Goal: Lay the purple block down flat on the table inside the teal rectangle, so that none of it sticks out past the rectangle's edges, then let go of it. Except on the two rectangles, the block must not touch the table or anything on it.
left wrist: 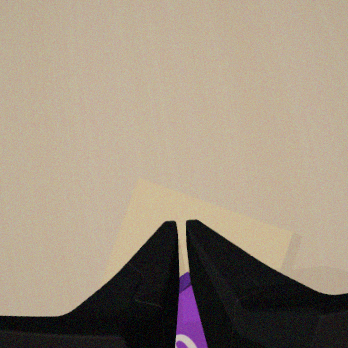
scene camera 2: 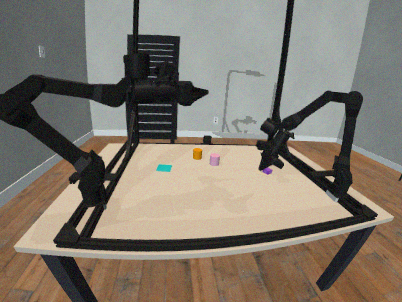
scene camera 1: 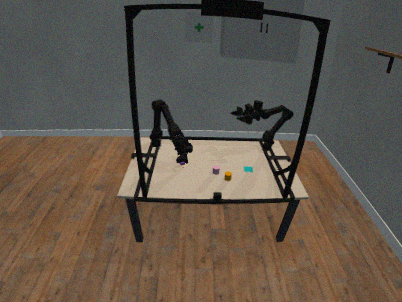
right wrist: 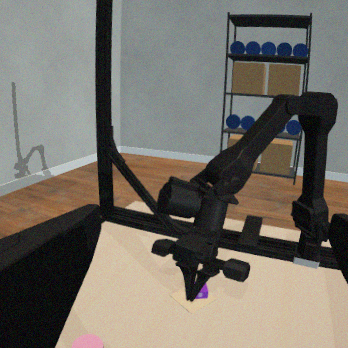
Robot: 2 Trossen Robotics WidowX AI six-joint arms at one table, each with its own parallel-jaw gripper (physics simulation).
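Seen in the pictures: left gripper, between the fingertips: (left wrist: 180, 231) (scene camera 2: 259, 170) (scene camera 1: 187, 163) (right wrist: 189, 300); right gripper, between the fingertips: (scene camera 2: 201, 90) (scene camera 1: 233, 115) (right wrist: 218, 221); left arm's base, origin of its link: (scene camera 2: 337, 193) (scene camera 1: 156, 145) (right wrist: 306, 252); right arm's base, origin of its link: (scene camera 2: 94, 200) (scene camera 1: 267, 148).
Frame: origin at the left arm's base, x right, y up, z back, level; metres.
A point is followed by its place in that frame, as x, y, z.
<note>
The purple block (scene camera 1: 182, 163) {0.219, -0.006, -0.244} (scene camera 2: 267, 171) {0.187, -0.003, -0.247} (right wrist: 202, 293) {0.191, -0.006, -0.251} lies on a cream rectangle (left wrist: 214, 214) {0.222, -0.018, -0.283} (right wrist: 188, 306) {0.205, -0.018, -0.286} at the left side of the table in scene camera 1. My left gripper (scene camera 1: 181, 160) {0.207, -0.008, -0.279} (scene camera 2: 263, 167) {0.207, -0.008, -0.279} (left wrist: 180, 231) {0.207, -0.008, -0.279} (right wrist: 189, 300) {0.207, -0.008, -0.279} is down at the rectangle with its fingers shut to a thin slit. The block sits just beside and behind the fingertips, not between them; the left wrist view shows it (left wrist: 189, 311) {0.208, 0.000, -0.252} through the slit. The teal rectangle (scene camera 1: 248, 169) {0.218, -0.018, -0.714} (scene camera 2: 164, 168) {0.207, -0.018, -0.711} is empty on the far side. My right gripper (scene camera 1: 233, 113) {0.081, 0.325, -0.578} (scene camera 2: 204, 92) {0.081, 0.325, -0.578} is open and empty, high above the table.
A pink cylinder (scene camera 1: 216, 169) {0.298, 0.021, -0.485} (scene camera 2: 214, 159) {0.257, 0.014, -0.487} (right wrist: 87, 342) {0.282, 0.027, -0.478} and an orange cylinder (scene camera 1: 228, 175) {0.359, 0.024, -0.564} (scene camera 2: 197, 153) {0.319, 0.014, -0.565} stand between the block and the teal rectangle. Black frame rails (scene camera 2: 200, 242) {-0.198, 0.001, -0.568} run along the table edges. A shelf rack (right wrist: 225, 86) stands behind the table.
</note>
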